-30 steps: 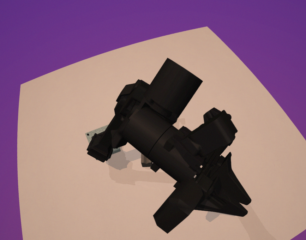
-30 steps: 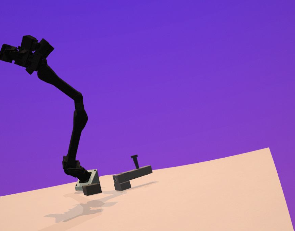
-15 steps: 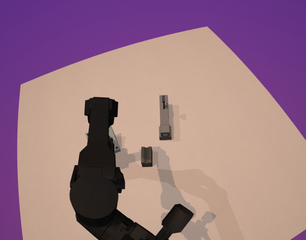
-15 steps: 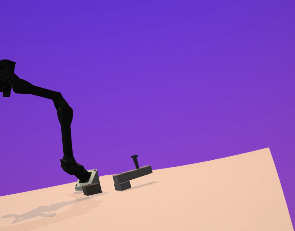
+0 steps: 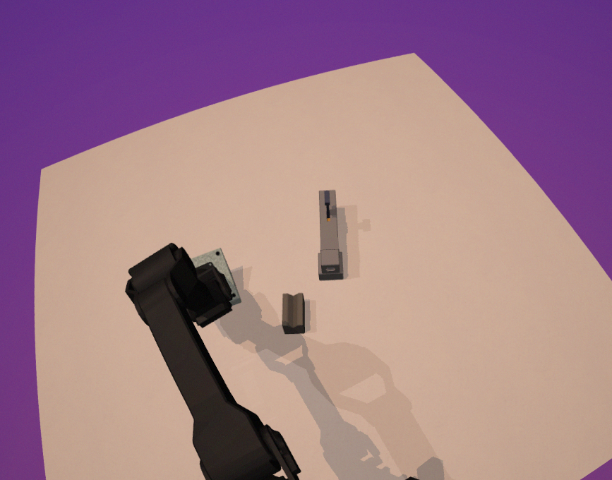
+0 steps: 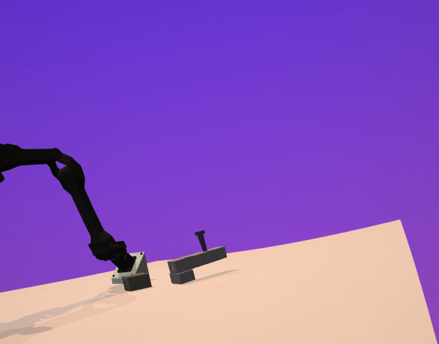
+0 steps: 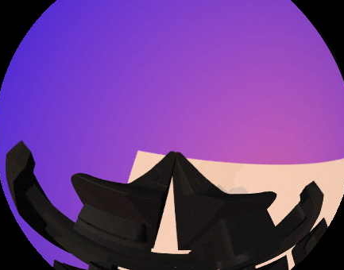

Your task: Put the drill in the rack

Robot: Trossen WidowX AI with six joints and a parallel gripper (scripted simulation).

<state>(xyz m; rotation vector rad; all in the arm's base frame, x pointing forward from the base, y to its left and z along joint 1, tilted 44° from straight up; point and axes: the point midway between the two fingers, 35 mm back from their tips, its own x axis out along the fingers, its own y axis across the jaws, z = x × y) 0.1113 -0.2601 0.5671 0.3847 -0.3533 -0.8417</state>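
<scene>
Right now the key is 17 cm ahead of my gripper tip, 63 cm to the left of it and 17 cm below it. Also, from my gripper tip: rack block 2 cm ahead, 48 cm to the left, 26 cm below; then housing 15 cm ahead, 60 cm to the left, 23 cm below; then drill 15 cm ahead, 58 cm to the left, 22 cm below.
</scene>
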